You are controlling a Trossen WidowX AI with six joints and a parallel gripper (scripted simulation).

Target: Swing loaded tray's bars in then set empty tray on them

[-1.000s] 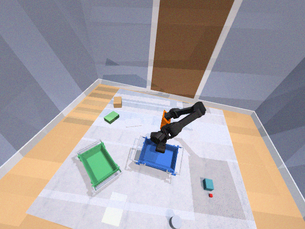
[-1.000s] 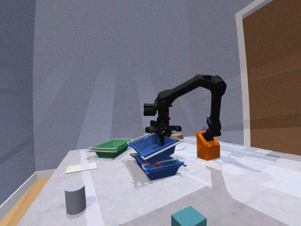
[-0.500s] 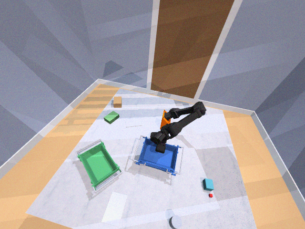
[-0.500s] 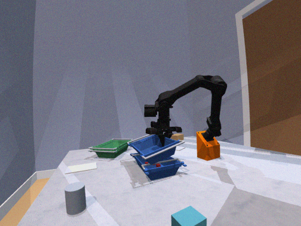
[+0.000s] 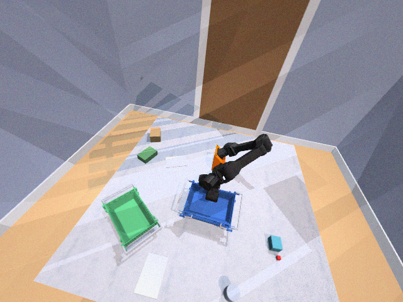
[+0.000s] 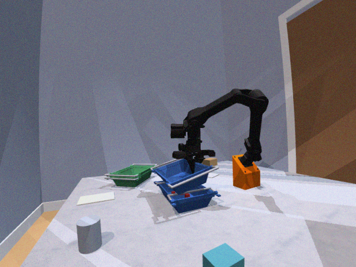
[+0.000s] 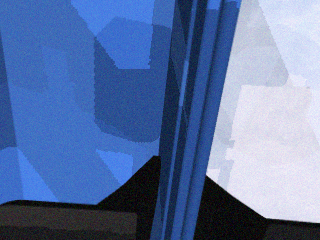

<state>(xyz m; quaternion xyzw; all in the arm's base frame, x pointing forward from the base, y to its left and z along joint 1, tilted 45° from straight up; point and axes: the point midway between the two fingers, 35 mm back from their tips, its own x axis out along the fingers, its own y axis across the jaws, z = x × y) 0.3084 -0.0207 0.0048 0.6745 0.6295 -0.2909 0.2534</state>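
Right now my gripper tip is 7 cm short of the blue tray, 2 cm below it and 1 cm to the left of it. From my gripper tip the other things lie so: teal block (36 cm to the left, 16 cm ahead, 8 cm below); grey cylinder (40 cm ahead, 14 cm to the left, 7 cm below); red block (38 cm to the left, 22 cm ahead, 10 cm below).
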